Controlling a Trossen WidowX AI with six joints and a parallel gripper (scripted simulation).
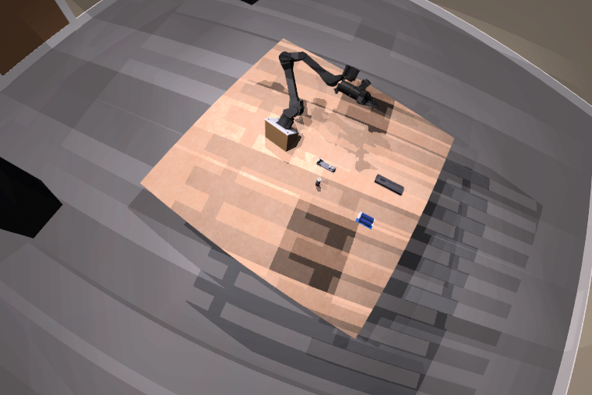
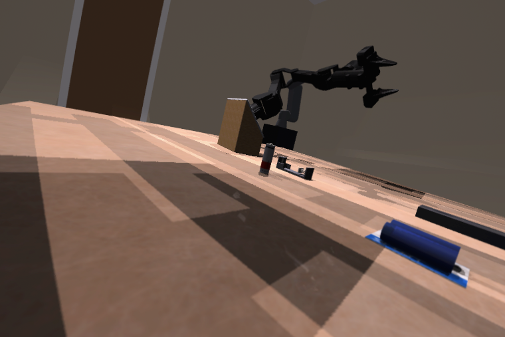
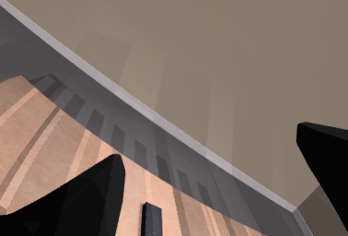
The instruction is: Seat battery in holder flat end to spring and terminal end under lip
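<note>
Now: gripper tip 6 cm past the battery, 36 cm to the left of it and 30 cm above it. The rest, counted from my gripper tip: card 25 cm ahead, 38 cm to the right, 32 cm below.
</note>
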